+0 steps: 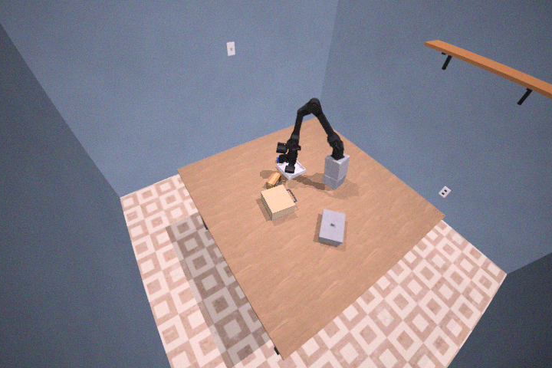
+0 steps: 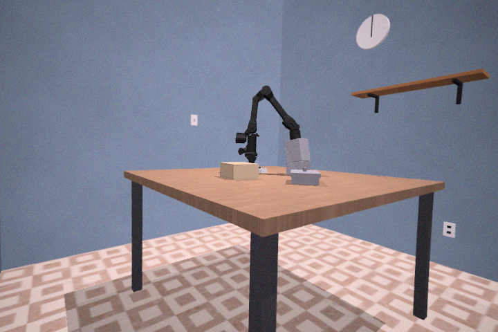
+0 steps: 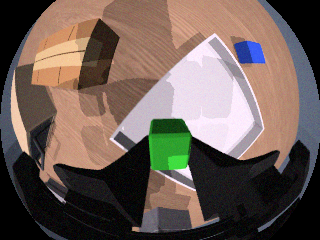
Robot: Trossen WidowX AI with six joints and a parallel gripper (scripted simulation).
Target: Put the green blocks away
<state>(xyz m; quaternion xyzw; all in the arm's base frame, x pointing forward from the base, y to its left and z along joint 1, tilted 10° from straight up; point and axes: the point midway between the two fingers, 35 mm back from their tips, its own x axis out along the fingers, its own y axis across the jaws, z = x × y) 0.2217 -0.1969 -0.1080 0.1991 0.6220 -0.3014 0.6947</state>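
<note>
Now: the white basket 30 mm behind my hand, 30 mm to the right of it and 60 mm below it. Also, from my hand: blue block (150 mm to the right, 50 mm below); then red block (120 mm ahead, 50 mm below); then small wooden container (140 mm ahead, 20 mm to the left, 30 mm below).
</note>
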